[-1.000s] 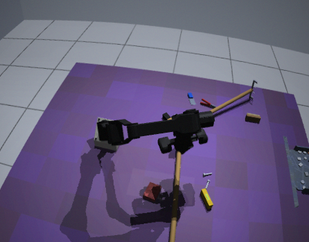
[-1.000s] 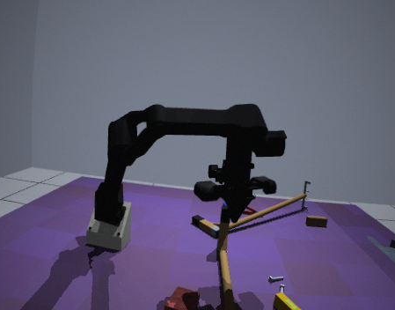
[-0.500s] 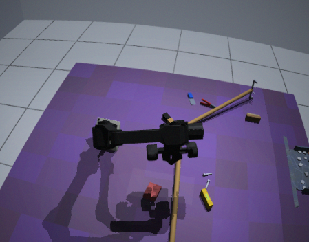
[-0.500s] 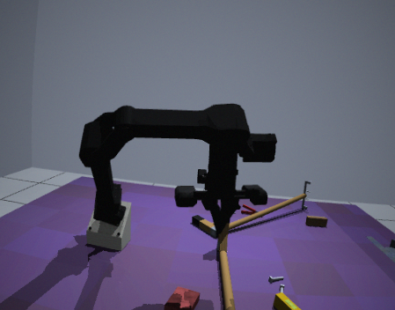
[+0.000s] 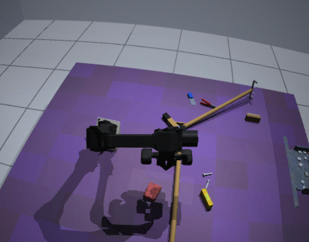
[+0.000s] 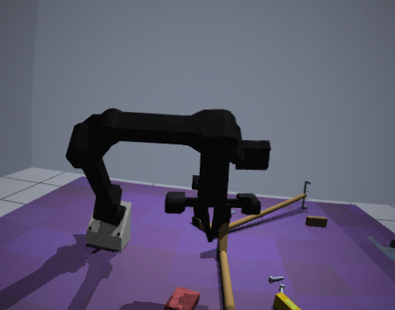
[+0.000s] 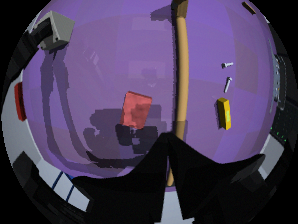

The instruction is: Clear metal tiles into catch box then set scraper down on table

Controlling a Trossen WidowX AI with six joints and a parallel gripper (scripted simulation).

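Right now the long scraper is 60 mm ahead of my gripper tip, 20 mm to the right of it and 90 mm below it. Round my gripper tip: red block: 40 mm behind, 30 mm to the right, 150 mm below; yellow block: 200 mm ahead, 10 mm to the left, 130 mm below; blue item: 20 mm behind, 630 mm to the left, 150 mm below.
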